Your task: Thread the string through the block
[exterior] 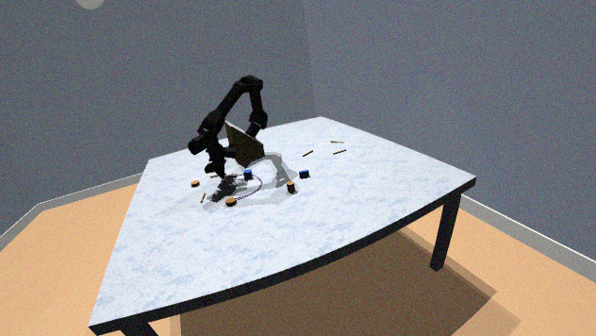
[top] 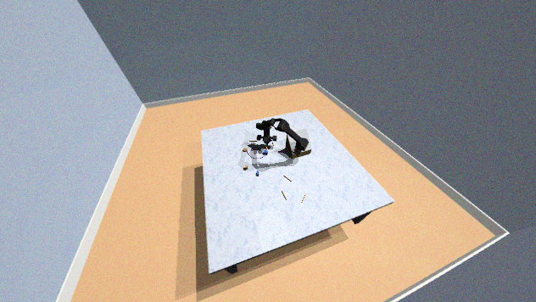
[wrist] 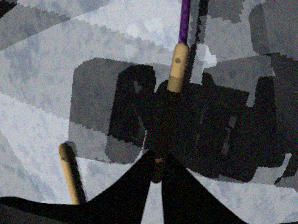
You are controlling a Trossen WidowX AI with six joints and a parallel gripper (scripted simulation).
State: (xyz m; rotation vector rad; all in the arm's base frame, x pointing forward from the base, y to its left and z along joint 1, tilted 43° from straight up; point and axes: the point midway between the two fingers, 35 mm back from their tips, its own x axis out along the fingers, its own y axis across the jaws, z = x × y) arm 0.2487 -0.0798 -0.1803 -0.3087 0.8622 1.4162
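Right now my gripper tip is 11 cm to the right of the blue block, 4 cm short of it and 1 cm below it. From my gripper tip the other things lie so: thin stick (4 cm to the left, 1 cm ahead, 1 cm above); short wooden cylinder (24 cm ahead, 23 cm to the left, 1 cm above).
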